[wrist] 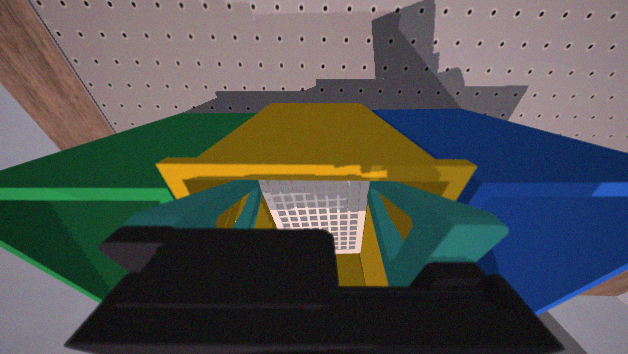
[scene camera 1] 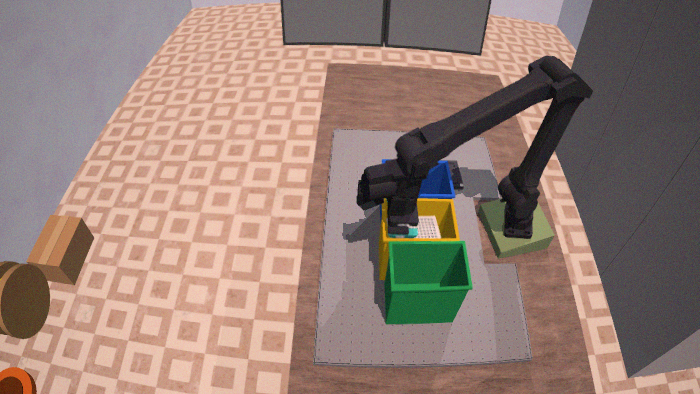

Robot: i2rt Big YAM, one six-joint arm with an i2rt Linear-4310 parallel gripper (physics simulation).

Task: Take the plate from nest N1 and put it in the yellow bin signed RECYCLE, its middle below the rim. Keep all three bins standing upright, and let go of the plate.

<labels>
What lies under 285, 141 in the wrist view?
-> A yellow bin.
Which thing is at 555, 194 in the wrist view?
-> A blue bin.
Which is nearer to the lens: the blue bin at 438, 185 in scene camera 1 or the yellow bin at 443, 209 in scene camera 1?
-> The yellow bin.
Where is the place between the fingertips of my gripper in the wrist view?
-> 314, 177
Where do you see a green bin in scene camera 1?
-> At 426, 282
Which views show my gripper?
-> The wrist view and scene camera 1: all of them.
</labels>
